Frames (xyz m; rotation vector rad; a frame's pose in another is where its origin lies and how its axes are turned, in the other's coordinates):
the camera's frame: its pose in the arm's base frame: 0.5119 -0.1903 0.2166 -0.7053 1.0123 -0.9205
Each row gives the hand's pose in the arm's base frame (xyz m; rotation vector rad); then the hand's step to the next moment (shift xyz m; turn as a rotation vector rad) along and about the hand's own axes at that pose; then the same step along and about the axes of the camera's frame.
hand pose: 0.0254 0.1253 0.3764 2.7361 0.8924 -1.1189
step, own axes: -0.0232 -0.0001 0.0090 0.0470 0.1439 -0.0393
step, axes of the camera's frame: 0.0043 -0.0192 -0.0153 0.1168 0.0213 0.1018
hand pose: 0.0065 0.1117 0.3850 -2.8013 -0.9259 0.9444
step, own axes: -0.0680 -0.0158 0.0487 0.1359 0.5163 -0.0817
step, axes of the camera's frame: 0.0094 -0.0388 -0.0752 0.4420 0.0737 0.3015
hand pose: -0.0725 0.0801 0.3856 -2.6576 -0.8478 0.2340
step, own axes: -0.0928 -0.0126 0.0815 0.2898 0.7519 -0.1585
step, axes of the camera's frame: 0.0222 0.0139 -0.1214 0.6125 0.1259 0.5324
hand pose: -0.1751 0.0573 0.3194 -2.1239 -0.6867 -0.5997
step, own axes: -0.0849 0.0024 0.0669 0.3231 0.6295 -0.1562
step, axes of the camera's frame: -0.0026 0.0752 -0.0776 0.4990 0.0706 0.5207
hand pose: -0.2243 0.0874 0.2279 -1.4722 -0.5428 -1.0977
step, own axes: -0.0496 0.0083 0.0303 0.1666 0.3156 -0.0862
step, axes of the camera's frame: -0.0189 0.0523 -0.0188 0.2564 0.0288 0.2611
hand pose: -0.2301 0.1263 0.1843 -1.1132 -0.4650 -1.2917
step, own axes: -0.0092 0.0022 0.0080 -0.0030 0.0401 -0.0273
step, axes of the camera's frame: -0.0078 0.0096 0.0007 0.0415 0.0220 0.0123
